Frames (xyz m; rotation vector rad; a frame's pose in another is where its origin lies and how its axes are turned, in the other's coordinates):
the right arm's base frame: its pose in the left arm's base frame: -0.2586 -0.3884 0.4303 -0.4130 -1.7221 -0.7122
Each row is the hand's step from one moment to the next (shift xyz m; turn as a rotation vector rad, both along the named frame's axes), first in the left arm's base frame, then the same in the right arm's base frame.
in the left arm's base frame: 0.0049 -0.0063 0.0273 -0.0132 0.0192 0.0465
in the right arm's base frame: 0.0254 0.0049 -0.0117 0.0464 0.0177 0.0155
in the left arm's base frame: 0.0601 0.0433 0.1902 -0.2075 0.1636 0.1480
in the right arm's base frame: 0.1622 0.1158 -0.0443 0.1827 0.0322 0.2394
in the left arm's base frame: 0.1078 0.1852 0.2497 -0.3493 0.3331 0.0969
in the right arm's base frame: 0.1933 0.2662 0.0041 0.1563 0.0605 0.4629
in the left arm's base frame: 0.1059 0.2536 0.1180 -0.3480 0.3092 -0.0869
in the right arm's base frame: 0.0613 0.2844 0.0694 -0.0181 -0.0016 0.4732
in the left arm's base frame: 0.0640 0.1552 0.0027 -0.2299 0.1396 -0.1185
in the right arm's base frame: -0.0289 0.1566 0.0533 -0.0646 -0.0646 0.2794
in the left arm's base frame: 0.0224 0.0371 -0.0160 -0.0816 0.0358 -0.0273
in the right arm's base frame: -0.0248 0.0377 0.0099 -0.0075 -0.0297 0.0880
